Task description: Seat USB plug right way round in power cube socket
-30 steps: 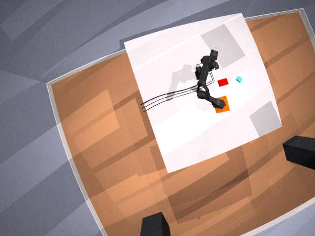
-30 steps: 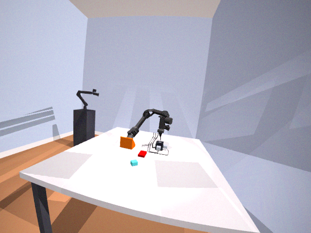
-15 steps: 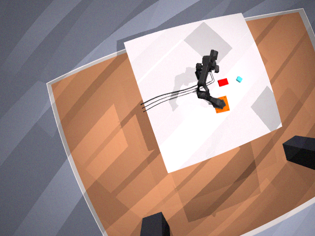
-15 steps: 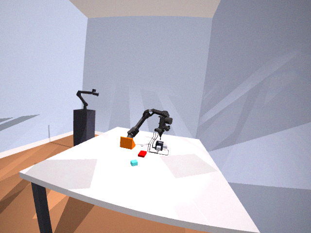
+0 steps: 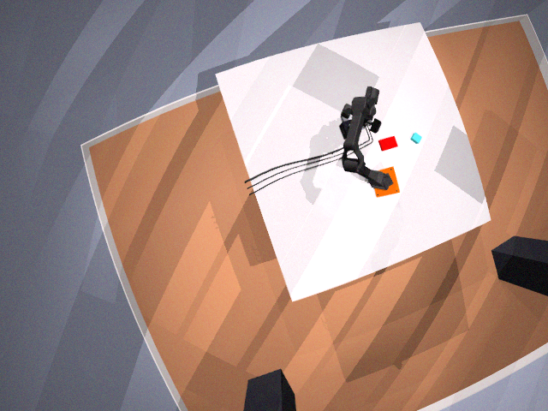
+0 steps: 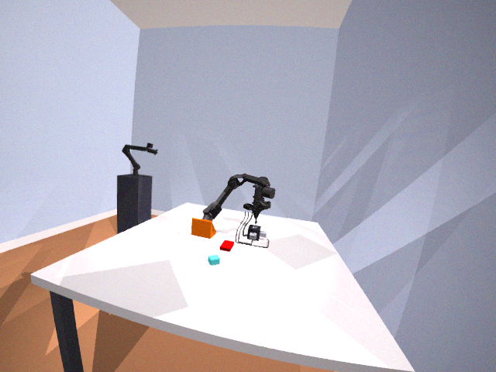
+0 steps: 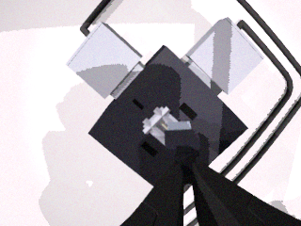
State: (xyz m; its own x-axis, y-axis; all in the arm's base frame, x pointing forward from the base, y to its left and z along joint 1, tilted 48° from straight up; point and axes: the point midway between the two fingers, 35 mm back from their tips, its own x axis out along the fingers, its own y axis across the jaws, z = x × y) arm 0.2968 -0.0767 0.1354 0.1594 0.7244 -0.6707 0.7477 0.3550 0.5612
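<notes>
My gripper tip is 2 cm above the dark usb plug. From my gripper tip the other things lie so: red block: 15 cm behind, 17 cm to the right, 12 cm below; cyan block: 18 cm behind, 35 cm to the right, 12 cm below.
</notes>
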